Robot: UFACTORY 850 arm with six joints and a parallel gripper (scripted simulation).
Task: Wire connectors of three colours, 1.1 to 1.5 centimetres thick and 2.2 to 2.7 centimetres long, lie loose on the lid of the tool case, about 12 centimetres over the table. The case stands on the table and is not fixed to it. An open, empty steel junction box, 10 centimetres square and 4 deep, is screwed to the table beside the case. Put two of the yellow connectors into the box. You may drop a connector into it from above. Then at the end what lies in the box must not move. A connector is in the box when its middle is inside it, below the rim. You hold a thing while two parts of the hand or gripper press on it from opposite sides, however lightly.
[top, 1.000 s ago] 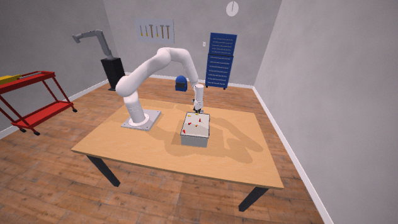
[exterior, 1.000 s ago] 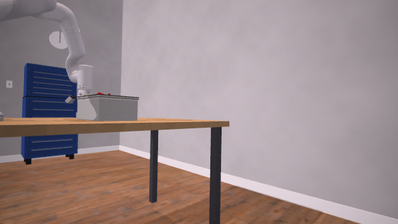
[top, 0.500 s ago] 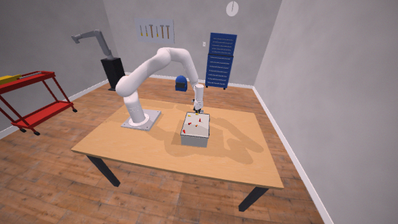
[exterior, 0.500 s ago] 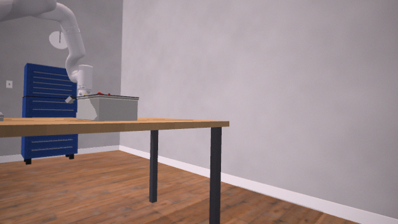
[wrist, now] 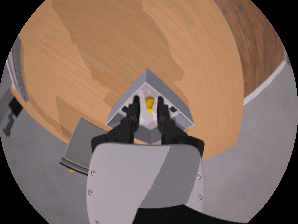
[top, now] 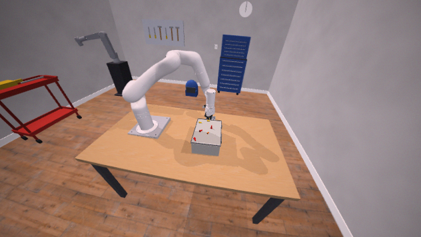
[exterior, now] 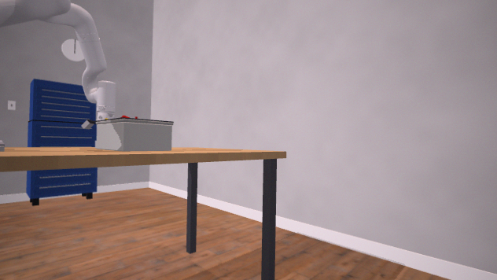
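Right now the grey tool case is 30 mm ahead of my hand, 300 mm to the right of it and 60 mm above it. Round my hand: red connector: 60 mm behind, 420 mm to the right, 100 mm above.
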